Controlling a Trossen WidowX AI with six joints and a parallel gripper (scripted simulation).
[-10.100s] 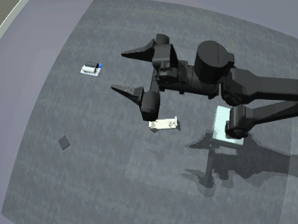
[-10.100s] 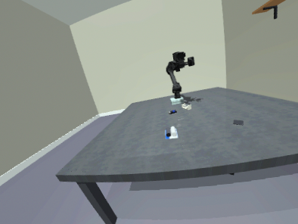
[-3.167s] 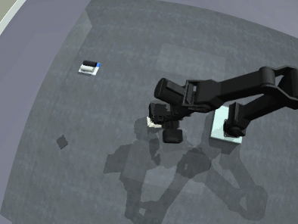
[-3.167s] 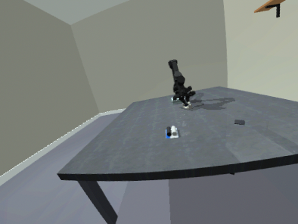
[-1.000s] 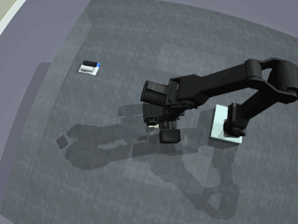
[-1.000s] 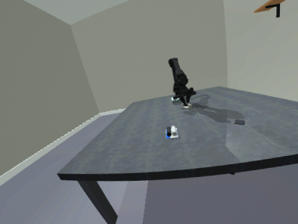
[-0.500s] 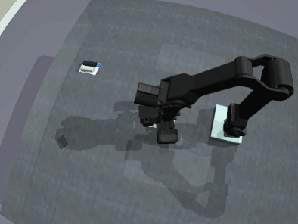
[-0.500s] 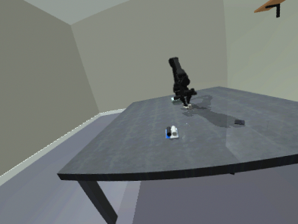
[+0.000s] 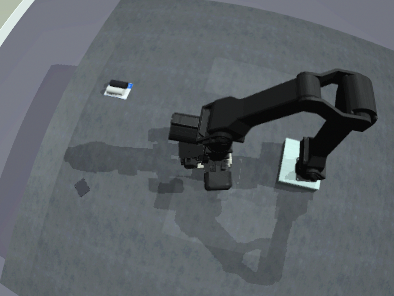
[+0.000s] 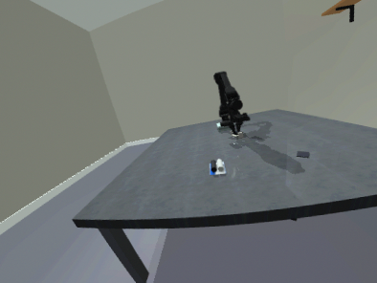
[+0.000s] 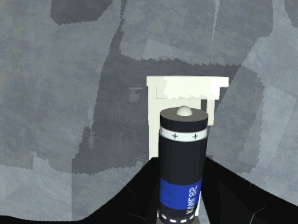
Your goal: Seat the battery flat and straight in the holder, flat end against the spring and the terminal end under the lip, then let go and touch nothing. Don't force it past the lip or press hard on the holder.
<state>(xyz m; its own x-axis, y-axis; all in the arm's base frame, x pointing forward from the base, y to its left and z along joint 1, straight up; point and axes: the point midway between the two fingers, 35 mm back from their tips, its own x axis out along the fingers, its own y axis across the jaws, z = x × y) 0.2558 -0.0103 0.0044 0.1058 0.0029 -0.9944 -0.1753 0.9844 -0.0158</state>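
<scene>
My gripper tip is 10 mm below the battery. Also, from my gripper tip: dark flat square: 380 mm ahead, 120 mm to the left, 10 mm below.
</scene>
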